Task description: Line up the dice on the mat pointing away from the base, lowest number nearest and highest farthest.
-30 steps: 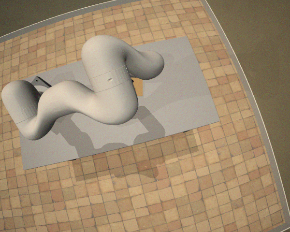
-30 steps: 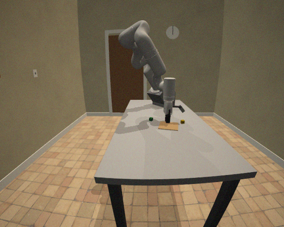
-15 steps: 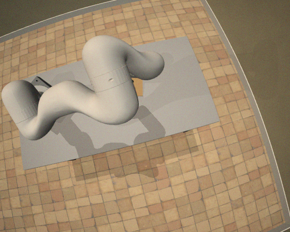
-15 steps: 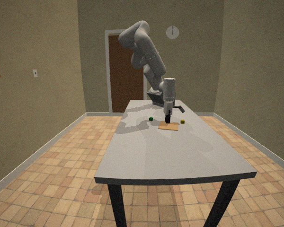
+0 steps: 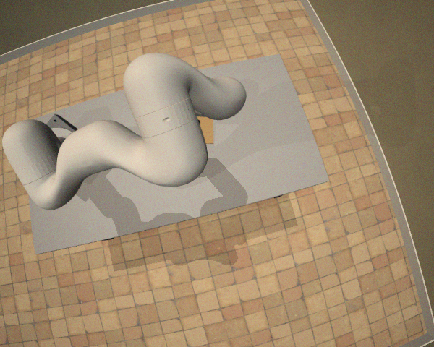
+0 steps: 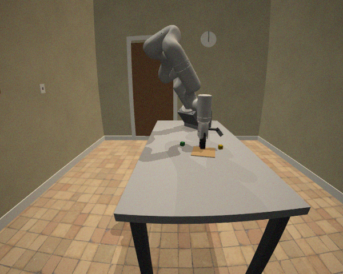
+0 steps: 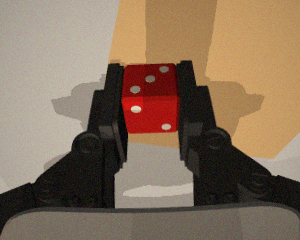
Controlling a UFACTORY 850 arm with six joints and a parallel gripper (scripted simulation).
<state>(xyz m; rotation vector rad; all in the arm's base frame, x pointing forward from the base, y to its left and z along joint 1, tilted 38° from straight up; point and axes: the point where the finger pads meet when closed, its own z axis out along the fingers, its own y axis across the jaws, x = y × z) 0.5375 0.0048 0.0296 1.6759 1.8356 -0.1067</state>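
Now: the red die 1 cm below my hand. Also, from my hand: green die (7 cm behind, 12 cm to the right, 1 cm below); then yellow die (1 cm ahead, 12 cm to the left, 1 cm below); then mat (5 cm ahead, 2 cm below).
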